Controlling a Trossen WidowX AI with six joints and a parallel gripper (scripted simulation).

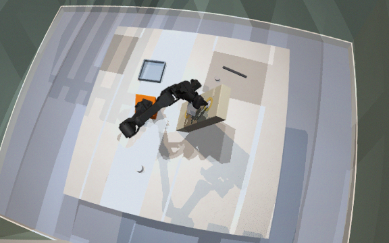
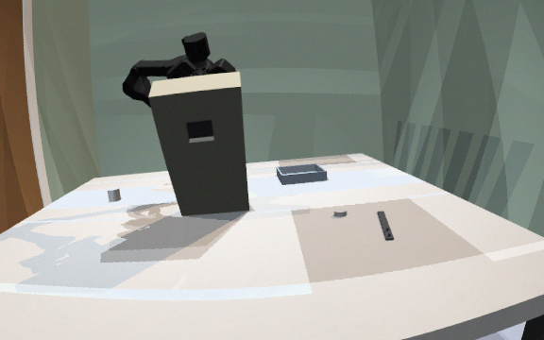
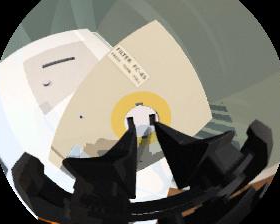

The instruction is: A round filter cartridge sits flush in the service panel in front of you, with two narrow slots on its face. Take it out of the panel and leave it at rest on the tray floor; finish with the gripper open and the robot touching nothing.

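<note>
The round pale filter cartridge is 20 mm below my gripper tip and 20 mm ahead of it. Also, from my gripper tip: small grey cylinder: 410 mm to the right, 280 mm behind, 250 mm below; then beige service panel: 90 mm below, 30 mm behind; then dark-rimmed tray: 460 mm behind, 260 mm below, 220 mm to the left.
</note>
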